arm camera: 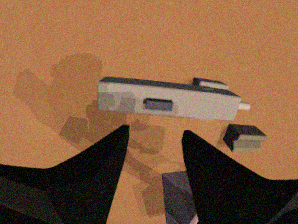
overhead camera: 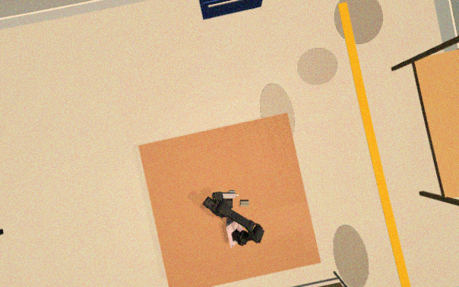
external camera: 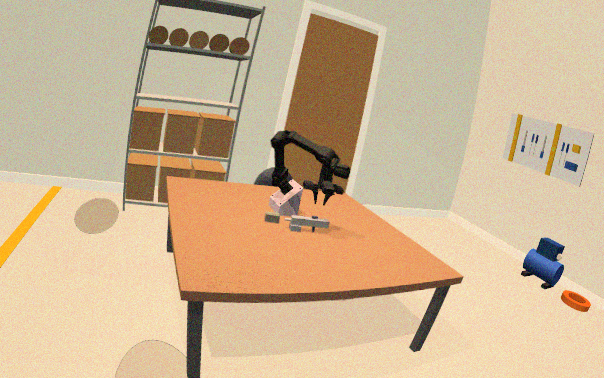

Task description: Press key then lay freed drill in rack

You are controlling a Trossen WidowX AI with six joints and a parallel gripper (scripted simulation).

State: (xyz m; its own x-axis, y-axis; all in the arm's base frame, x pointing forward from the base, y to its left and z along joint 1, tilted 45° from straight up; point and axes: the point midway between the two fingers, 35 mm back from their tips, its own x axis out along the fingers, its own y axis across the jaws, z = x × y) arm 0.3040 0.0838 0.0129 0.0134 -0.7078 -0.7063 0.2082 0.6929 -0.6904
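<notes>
Now: the drill 20 mm behind my gripper tip, 80 mm to the right of it and 90 mm below it. Also, from my gripper tip: dark key knob: 90 mm below; then dark grey rack: 120 mm behind, 180 mm to the right, 130 mm below; then block: 10 mm behind, 30 mm to the right, 100 mm below.
</notes>
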